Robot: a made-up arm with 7 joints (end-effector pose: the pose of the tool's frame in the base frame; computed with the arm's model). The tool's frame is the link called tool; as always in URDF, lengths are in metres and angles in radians.
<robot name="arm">
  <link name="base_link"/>
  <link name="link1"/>
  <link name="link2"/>
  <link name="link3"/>
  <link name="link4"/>
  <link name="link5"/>
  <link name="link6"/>
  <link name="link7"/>
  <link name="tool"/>
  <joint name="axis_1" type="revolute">
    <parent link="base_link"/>
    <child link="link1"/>
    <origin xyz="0.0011 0.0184 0.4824" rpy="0 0 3.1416"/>
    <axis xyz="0 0 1"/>
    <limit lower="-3.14" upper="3.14" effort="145" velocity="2.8"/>
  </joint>
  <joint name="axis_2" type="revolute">
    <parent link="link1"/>
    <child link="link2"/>
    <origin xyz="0.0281 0.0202 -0.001" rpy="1.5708 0 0"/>
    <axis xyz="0 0 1"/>
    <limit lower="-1.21" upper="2.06" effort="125" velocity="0.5"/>
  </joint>
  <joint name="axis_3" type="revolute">
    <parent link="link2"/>
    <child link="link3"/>
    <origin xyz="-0.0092 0.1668 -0.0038" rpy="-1.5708 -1.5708 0"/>
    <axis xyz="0 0 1"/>
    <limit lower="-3.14" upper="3.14" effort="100" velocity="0.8"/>
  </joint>
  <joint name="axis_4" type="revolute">
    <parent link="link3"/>
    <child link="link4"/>
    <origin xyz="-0.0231 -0.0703 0.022" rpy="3.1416 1.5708 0"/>
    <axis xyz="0 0 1"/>
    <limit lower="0.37" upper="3.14" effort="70" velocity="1.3"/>
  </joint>
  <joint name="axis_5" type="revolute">
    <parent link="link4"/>
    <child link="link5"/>
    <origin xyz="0.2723 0.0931 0" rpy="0 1.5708 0"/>
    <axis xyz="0 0 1"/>
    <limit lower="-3.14" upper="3.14" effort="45" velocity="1.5"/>
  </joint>
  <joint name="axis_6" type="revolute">
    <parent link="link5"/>
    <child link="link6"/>
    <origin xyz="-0.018 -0.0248 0.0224" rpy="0 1.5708 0"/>
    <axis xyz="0 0 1"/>
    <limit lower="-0.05" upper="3.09" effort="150" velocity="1.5"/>
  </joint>
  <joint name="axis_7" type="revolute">
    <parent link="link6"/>
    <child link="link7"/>
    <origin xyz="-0.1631 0.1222 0.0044" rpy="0 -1.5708 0"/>
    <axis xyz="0 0 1"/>
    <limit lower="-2.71" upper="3.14" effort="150" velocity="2.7"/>
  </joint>
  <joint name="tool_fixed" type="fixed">
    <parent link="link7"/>
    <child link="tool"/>
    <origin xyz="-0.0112 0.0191 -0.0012" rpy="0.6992 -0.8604 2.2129"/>
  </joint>
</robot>
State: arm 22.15 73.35 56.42 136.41 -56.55 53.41 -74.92
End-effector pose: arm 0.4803 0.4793 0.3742 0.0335 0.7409 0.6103 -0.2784
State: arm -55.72 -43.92 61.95 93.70 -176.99 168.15 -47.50
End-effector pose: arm -0.0238 0.3299 0.9280 0.2200 0.0498 -0.8202 0.5258
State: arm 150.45 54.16 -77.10 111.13 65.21 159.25 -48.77
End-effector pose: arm -0.1581 0.3755 0.4433 0.3902 0.4072 0.2434 -0.7891
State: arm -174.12 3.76 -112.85 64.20 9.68 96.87 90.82
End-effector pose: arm 0.1509 0.3922 0.4153 0.2094 -0.7386 0.6221 0.1538
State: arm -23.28 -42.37 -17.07 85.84 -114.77 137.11 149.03
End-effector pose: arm -0.1975 -0.2419 0.9265 0.2253 -0.3947 -0.1359 0.8803
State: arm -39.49 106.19 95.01 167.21 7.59 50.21 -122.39
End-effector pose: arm 0.5624 -0.2728 0.2929 0.5677 -0.7551 -0.1972 -0.2619
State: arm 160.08 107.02 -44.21 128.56 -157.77 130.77 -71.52
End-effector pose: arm -0.4648 0.3777 0.2960 0.2834 0.3154 -0.1946 0.8845
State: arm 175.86 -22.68 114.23 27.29 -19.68 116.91 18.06
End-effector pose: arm -0.1156 -0.1177 0.3546 0.0244 0.1360 0.8225 0.5518
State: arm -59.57 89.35 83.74 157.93 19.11 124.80 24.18
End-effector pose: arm 0.4563 -0.1768 0.4662 0.8361 -0.0790 0.1717 0.5150
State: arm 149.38 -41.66 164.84 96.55 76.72 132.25 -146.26
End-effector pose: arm 0.4738 -0.1182 0.4410 0.6088 -0.5039 -0.6101 0.0567
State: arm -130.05 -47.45 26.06 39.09 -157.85 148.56 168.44
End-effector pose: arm -0.0107 -0.1162 0.9294 0.6675 0.3535 0.3181 0.5730
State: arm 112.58 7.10 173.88 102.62 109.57 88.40 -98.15
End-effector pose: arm 0.2781 -0.3306 0.9744 0.4454 -0.7413 -0.3050 -0.3989
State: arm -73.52 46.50 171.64 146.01 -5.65 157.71 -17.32
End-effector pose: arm 0.0771 0.0429 0.8682 0.2662 -0.6905 -0.5200 0.4265
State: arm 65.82 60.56 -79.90 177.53 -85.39 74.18 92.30
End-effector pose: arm 0.2123 0.4115 0.9413 0.3522 -0.3483 -0.2162 -0.8414
